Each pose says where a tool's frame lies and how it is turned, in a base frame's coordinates. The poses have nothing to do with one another.
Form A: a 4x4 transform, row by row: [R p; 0 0 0 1], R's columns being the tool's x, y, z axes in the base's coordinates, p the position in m. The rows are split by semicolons.
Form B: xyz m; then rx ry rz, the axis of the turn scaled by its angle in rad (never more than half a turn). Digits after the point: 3 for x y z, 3 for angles.
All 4 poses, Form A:
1: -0.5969 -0.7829 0.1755 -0.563; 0.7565 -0.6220 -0.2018 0.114; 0.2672 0.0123 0.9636 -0.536; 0 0 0 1
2: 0.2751 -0.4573 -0.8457 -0.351; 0.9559 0.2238 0.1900 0.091; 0.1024 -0.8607 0.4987 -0.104; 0 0 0 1
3: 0.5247 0.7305 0.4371 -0.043; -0.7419 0.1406 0.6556 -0.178; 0.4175 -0.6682 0.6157 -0.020; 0 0 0 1
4: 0.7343 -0.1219 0.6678 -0.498; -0.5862 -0.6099 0.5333 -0.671; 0.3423 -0.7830 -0.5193 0.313; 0 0 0 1
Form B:
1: -0.563 0.114 -0.536 0.309 -0.132 2.224
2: -0.351 0.091 -0.104 -0.826 -0.745 1.111
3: -0.043 -0.178 -0.020 -0.956 0.014 -1.063
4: -0.498 -0.671 0.313 -2.152 0.532 -0.759
